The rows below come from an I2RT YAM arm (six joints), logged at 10 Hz.
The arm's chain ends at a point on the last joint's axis. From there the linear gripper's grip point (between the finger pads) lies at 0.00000 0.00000 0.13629 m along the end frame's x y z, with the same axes.
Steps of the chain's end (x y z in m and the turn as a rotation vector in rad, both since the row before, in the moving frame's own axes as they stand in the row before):
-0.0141, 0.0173, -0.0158, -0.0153, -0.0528, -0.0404
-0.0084, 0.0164, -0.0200, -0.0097, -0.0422, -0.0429
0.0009, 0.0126, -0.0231, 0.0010, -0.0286, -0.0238
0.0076, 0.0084, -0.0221, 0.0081, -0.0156, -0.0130
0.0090, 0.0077, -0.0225, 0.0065, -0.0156, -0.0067
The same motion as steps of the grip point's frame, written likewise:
-0.0212, 0.0195, -0.0160, -0.0153, -0.0528, -0.0404
-0.0141, 0.0178, -0.0201, -0.0097, -0.0422, -0.0429
-0.0030, 0.0125, -0.0232, 0.0010, -0.0286, -0.0238
0.0055, 0.0073, -0.0221, 0.0081, -0.0156, -0.0130
0.0069, 0.0068, -0.0225, 0.0065, -0.0156, -0.0067

